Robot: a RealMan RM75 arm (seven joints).
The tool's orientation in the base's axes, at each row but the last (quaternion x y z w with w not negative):
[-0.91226 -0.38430 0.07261 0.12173]
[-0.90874 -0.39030 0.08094 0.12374]
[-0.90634 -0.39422 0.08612 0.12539]
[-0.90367 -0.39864 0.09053 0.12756]
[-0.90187 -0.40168 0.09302 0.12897]
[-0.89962 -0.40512 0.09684 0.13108]
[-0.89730 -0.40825 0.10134 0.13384]
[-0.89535 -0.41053 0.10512 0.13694]
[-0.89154 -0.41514 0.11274 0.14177]
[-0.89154 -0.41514 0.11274 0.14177]
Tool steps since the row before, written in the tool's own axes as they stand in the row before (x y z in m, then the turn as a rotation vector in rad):
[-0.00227 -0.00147 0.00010 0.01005 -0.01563 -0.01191]
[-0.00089 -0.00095 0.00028 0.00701 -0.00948 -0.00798]
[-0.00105 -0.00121 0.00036 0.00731 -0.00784 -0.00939]
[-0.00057 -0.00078 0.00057 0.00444 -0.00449 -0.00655]
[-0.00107 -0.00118 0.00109 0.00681 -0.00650 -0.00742]
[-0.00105 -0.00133 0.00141 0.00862 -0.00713 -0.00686]
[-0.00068 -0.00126 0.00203 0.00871 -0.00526 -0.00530]
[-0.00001 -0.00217 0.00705 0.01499 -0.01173 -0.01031]
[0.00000 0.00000 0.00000 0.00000 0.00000 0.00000]
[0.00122 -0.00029 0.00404 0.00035 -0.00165 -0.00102]
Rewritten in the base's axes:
[-0.00260 -0.00062 0.00040 -0.00102 0.01579 0.01538]
[-0.00133 0.00003 0.00005 0.00019 0.01012 0.01001]
[-0.00164 0.00008 0.00007 0.00189 0.00904 0.01085]
[-0.00107 0.00017 -0.00027 0.00156 0.00518 0.00731]
[-0.00183 0.00013 -0.00060 0.00195 0.00811 0.00861]
[-0.00202 0.00028 -0.00085 0.00254 0.00997 0.00815]
[-0.00192 0.00060 -0.00146 0.00346 0.00910 0.00607]
[-0.00366 0.00247 -0.00591 0.00442 0.01715 0.01245]
[0.00000 0.00000 0.00000 0.00000 0.00000 0.00000]
[-0.00072 0.00176 -0.00378 -0.00062 0.00112 0.00150]

